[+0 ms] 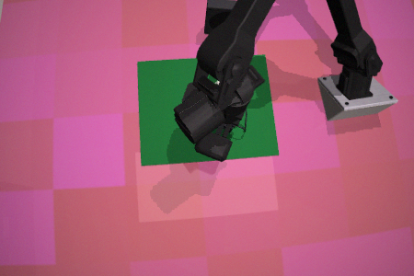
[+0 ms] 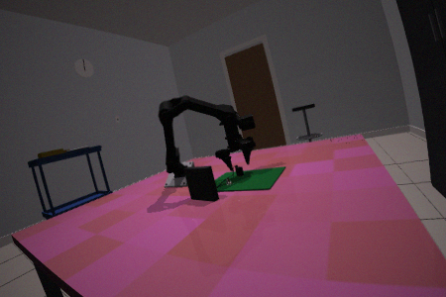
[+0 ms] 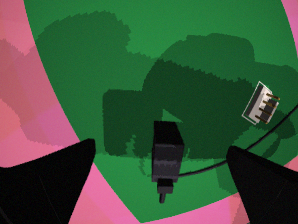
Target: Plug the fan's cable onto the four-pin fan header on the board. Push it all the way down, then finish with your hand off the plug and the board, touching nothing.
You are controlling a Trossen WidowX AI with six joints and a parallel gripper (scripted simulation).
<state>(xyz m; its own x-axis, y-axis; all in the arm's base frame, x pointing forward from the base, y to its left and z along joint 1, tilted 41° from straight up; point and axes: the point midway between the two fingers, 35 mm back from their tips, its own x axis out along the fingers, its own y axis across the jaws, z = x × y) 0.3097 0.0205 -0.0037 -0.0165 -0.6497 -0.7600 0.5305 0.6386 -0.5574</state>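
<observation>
Now: the black fan plug 20 mm below my gripper tip and 10 mm behind it. From my gripper tip the other things lie so: green board 50 mm to the right, 50 mm below, 20 mm ahead; then black fan 220 mm to the right, 60 mm behind, 20 mm above; then fan header 90 mm to the right, 40 mm below, 20 mm behind.
</observation>
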